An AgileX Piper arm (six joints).
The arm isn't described. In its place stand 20 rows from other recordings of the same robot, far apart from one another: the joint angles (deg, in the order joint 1, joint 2, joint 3, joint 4, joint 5, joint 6), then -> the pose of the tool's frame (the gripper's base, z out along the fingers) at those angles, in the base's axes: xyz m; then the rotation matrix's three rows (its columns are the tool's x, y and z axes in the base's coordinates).
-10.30 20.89 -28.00 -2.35 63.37 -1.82 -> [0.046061, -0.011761, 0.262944], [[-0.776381, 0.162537, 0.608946], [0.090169, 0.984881, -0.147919], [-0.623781, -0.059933, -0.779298]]
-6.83 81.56 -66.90 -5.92 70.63 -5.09 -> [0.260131, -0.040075, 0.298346], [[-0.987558, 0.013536, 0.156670], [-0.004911, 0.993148, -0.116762], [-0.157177, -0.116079, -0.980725]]
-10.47 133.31 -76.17 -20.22 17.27 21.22 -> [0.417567, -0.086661, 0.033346], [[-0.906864, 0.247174, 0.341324], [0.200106, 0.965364, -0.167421], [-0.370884, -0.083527, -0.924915]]
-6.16 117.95 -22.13 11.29 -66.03 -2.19 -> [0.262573, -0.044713, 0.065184], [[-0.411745, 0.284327, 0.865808], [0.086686, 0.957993, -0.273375], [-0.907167, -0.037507, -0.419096]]
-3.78 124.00 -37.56 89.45 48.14 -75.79 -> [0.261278, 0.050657, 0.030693], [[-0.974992, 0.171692, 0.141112], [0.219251, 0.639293, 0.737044], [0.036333, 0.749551, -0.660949]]
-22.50 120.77 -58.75 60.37 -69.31 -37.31 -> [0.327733, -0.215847, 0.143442], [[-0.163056, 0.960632, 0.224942], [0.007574, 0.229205, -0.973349], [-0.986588, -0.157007, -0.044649]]
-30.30 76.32 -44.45 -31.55 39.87 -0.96 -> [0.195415, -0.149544, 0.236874], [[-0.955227, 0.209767, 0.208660], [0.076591, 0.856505, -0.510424], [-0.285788, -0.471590, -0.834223]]
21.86 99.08 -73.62 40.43 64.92 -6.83 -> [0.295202, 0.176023, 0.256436], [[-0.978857, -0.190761, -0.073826], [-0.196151, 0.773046, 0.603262], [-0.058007, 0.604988, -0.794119]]
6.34 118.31 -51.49 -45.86 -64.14 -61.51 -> [0.365935, 0.099786, 0.134596], [[0.711169, -0.168943, 0.682420], [-0.687058, 0.038664, 0.725574], [-0.148966, -0.984867, -0.088577]]
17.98 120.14 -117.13 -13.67 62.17 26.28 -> [0.453107, 0.127054, 0.301819], [[-0.839160, 0.088548, 0.536628], [0.075963, 0.996069, -0.045571], [-0.538553, 0.002522, -0.842588]]
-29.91 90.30 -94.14 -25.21 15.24 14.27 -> [0.319604, -0.195609, 0.457540], [[-0.178966, 0.569547, 0.802239], [-0.099243, 0.800794, -0.590661], [-0.978837, -0.185325, -0.086792]]
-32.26 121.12 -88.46 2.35 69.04 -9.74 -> [0.340720, -0.210941, 0.157541], [[-0.912863, 0.400752, -0.077967], [0.393400, 0.914499, 0.094493], [0.109169, 0.055587, -0.992468]]
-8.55 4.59 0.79 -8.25 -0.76 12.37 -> [0.062804, -0.009267, 0.204982], [[0.016892, 0.145954, 0.989147], [0.070126, 0.986679, -0.146787], [-0.997395, 0.071844, 0.006432]]
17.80 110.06 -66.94 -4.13 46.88 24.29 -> [0.336615, 0.103051, 0.146997], [[-0.992714, 0.067060, 0.100108], [0.065064, 0.997614, -0.023071], [-0.101416, -0.016389, -0.994709]]
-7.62 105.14 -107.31 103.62 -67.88 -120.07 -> [0.379217, -0.133395, 0.423186], [[-0.344285, 0.896796, 0.277893], [0.066664, 0.318592, -0.945545], [-0.936496, -0.307011, -0.169470]]
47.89 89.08 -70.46 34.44 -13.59 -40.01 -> [0.259134, 0.268654, 0.364593], [[0.043884, -0.645340, 0.762634], [-0.114284, 0.755116, 0.645554], [-0.992478, -0.115486, -0.040614]]
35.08 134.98 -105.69 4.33 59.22 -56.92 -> [0.385239, 0.277763, 0.122123], [[0.003233, -0.998426, 0.055993], [-0.992938, 0.003435, 0.118587], [-0.118593, -0.055981, -0.991364]]
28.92 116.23 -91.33 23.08 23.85 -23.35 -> [0.403928, 0.239643, 0.234398], [[-0.564873, -0.601189, 0.565235], [-0.352580, 0.795152, 0.493376], [-0.746060, 0.079404, -0.661127]]
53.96 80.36 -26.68 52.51 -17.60 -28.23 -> [0.160439, 0.183393, 0.179971], [[-0.594270, -0.479660, 0.645577], [-0.173464, 0.860240, 0.479476], [-0.785337, 0.172953, -0.594419]]
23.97 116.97 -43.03 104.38 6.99 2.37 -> [0.277188, 0.134978, 0.047763], [[-0.181833, 0.935242, 0.303743], [0.959233, 0.100739, 0.264054], [0.216355, 0.339374, -0.915432]]
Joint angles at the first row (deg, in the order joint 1, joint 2, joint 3, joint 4, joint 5, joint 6):
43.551 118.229 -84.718 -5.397 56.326 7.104
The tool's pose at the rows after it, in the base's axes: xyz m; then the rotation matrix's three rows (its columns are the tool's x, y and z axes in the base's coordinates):
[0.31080, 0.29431, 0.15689], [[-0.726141, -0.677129, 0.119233], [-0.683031, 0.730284, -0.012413], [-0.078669, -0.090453, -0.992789]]
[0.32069, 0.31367, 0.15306], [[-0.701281, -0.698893, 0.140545], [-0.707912, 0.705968, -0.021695], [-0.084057, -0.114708, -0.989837]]
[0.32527, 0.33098, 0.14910], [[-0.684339, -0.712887, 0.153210], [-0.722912, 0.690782, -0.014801], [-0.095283, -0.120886, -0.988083]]
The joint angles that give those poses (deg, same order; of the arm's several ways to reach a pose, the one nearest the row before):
44.566 123.072 -91.787 -6.166 59.466 4.461
45.712 127.472 -98.814 -7.549 61.776 4.030
46.869 130.931 -104.294 -7.855 63.147 3.865

